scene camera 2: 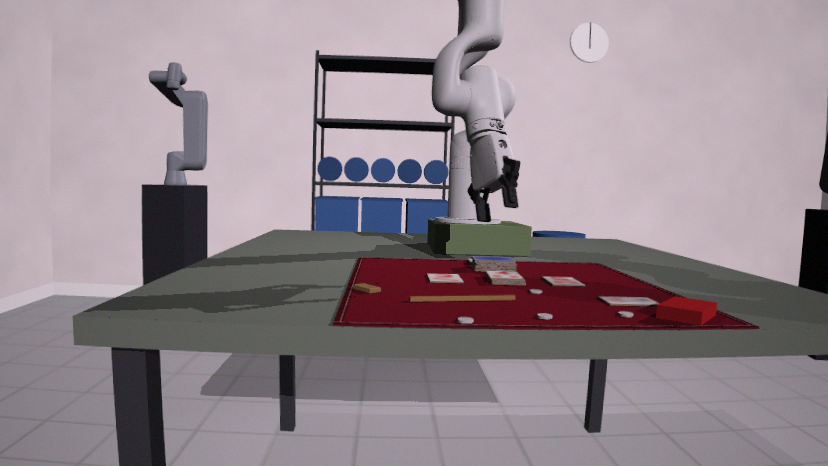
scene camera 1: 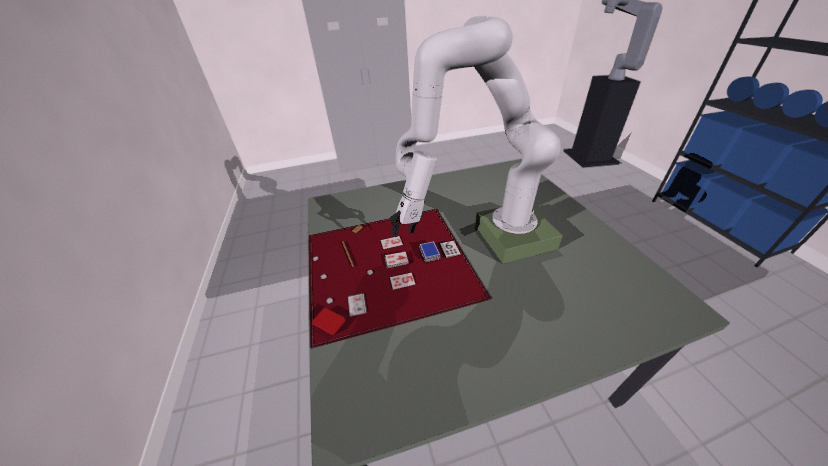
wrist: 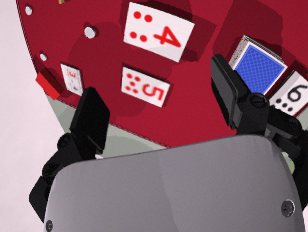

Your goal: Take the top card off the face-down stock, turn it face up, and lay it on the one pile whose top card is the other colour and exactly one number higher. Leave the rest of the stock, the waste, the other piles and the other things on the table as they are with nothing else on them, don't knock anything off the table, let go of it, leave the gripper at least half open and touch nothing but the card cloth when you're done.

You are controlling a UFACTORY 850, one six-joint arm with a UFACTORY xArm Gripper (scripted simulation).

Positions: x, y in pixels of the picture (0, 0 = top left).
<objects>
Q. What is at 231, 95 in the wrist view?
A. My gripper.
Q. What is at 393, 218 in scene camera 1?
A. My gripper.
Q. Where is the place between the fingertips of my gripper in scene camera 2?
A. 497, 214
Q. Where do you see a red box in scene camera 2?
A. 691, 311
</objects>
